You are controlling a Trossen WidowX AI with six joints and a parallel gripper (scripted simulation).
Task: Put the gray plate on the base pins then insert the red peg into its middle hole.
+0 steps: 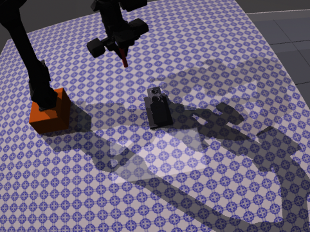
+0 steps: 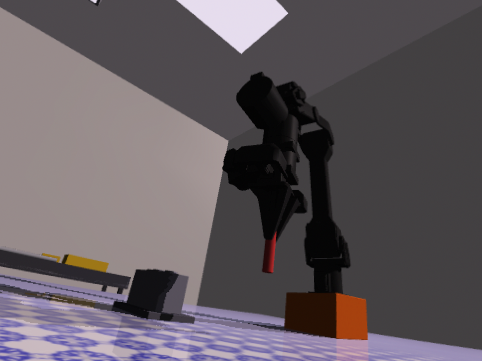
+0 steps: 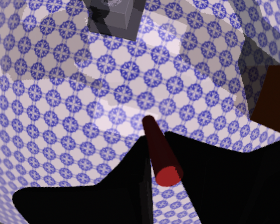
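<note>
Right now my gripper tip is 150 mm to the left of the gray plate, 70 mm short of it and 70 mm above it. Round my gripper tip: red peg: right at my gripper tip; dark base: 150 mm to the right, 110 mm below, 70 mm ahead.
</note>
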